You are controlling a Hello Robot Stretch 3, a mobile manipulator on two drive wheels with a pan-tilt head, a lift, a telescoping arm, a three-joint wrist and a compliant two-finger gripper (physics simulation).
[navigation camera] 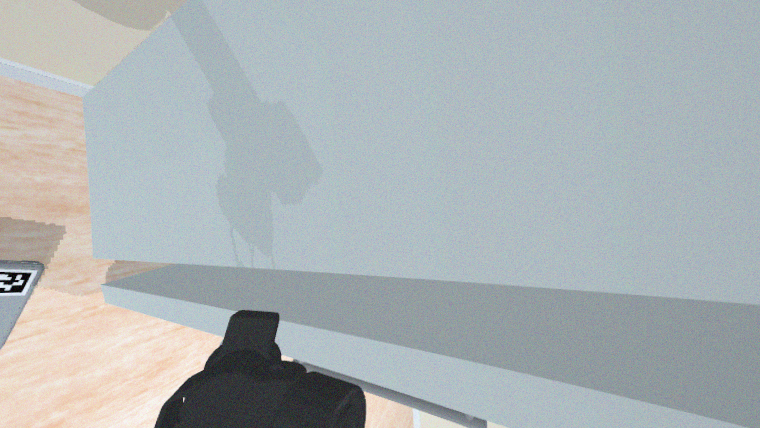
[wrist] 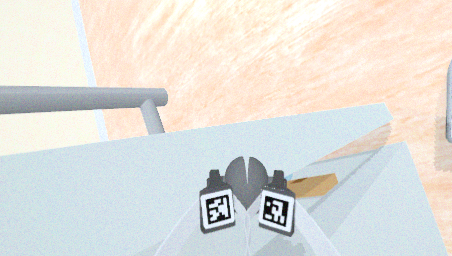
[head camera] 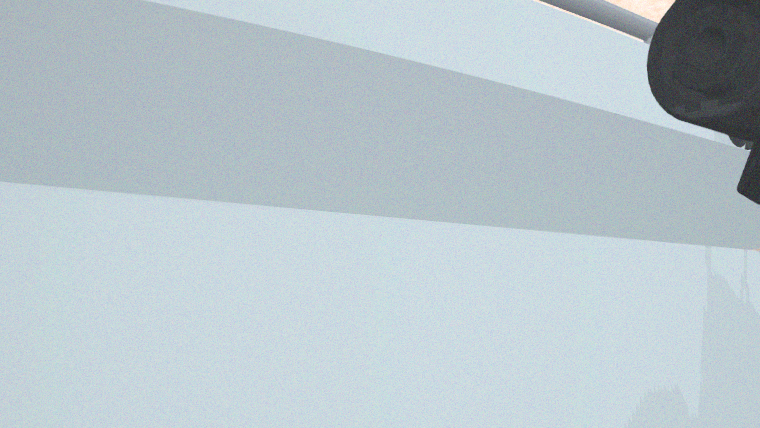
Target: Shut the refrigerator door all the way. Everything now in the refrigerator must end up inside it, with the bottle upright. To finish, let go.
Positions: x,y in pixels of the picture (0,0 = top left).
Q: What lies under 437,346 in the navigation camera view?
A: A refrigerator door.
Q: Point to my gripper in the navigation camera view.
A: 256,329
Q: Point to my gripper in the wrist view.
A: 245,176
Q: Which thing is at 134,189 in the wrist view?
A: A refrigerator door.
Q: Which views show the tan box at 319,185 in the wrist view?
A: The wrist view only.
